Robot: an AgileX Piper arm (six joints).
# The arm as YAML. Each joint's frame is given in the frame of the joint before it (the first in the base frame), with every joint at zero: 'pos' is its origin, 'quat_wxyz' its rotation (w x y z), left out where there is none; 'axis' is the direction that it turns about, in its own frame. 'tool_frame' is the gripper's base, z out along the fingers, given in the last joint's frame.
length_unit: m
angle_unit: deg
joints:
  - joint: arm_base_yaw
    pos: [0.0, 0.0, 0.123]
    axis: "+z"
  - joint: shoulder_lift
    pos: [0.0, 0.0, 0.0]
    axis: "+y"
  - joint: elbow
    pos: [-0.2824, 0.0, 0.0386]
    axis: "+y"
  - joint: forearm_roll
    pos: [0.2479, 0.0, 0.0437]
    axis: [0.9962, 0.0, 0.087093]
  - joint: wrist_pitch
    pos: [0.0, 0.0, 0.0]
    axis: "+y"
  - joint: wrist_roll
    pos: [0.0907, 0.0, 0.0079]
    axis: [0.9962, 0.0, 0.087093]
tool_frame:
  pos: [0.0, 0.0, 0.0]
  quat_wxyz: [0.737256, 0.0, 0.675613, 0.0]
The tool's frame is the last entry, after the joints.
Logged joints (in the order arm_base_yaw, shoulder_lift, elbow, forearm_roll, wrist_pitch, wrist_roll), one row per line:
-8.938, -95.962, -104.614, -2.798, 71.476, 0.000
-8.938, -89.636, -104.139, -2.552, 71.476, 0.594
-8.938, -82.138, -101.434, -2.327, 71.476, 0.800
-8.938, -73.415, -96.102, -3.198, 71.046, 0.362
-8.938, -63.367, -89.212, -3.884, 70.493, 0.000
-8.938, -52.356, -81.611, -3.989, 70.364, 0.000
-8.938, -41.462, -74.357, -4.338, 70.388, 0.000
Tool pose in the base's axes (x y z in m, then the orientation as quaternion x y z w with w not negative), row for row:
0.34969, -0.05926, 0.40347, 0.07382, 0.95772, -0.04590, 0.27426
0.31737, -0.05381, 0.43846, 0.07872, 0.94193, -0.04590, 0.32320
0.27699, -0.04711, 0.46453, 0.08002, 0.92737, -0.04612, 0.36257
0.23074, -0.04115, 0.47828, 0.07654, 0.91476, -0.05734, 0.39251
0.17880, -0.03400, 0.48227, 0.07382, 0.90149, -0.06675, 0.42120
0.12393, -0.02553, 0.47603, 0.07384, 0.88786, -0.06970, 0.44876
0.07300, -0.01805, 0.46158, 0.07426, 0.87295, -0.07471, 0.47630
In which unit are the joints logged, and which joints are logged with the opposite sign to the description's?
The joints are logged in degrees. Opposite sign: shoulder_lift.
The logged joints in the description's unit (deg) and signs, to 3 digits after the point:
-8.938, 95.962, -104.614, -2.798, 71.476, 0.000
-8.938, 89.636, -104.139, -2.552, 71.476, 0.594
-8.938, 82.138, -101.434, -2.327, 71.476, 0.800
-8.938, 73.415, -96.102, -3.198, 71.046, 0.362
-8.938, 63.367, -89.212, -3.884, 70.493, 0.000
-8.938, 52.356, -81.611, -3.989, 70.364, 0.000
-8.938, 41.462, -74.357, -4.338, 70.388, 0.000

